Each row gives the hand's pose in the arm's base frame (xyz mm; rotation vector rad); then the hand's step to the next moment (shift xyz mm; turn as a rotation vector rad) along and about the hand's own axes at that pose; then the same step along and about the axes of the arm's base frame.
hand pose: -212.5 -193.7 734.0 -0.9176 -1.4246 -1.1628
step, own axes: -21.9 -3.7 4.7 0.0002 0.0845 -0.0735
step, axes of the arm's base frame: -0.9 4.7 -22.2 0.0985 -0.0511 0.0151
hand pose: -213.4 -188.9 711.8 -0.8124 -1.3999 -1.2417
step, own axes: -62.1 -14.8 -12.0 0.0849 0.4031 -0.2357
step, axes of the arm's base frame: 3.0 -5.9 -64.6 0.4213 -0.1457 0.1629
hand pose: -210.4 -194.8 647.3 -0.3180 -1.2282 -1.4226
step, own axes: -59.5 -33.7 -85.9 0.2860 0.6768 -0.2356
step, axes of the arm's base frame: 26.9 -42.5 -97.6 0.5945 -0.1977 0.4504
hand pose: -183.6 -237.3 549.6 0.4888 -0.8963 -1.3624
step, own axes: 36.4 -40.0 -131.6 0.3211 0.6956 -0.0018
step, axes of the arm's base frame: 76.6 -67.7 -99.0 0.4221 -0.1832 0.6126
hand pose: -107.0 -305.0 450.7 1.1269 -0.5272 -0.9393
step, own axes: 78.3 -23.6 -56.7 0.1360 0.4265 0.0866
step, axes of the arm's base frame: 76.4 -39.5 -50.0 0.1592 -0.1067 0.4137
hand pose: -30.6 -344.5 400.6 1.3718 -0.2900 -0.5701
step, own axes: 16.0 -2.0 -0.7 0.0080 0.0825 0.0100
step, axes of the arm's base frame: 13.2 -8.2 -4.2 0.0190 -0.0051 0.0811
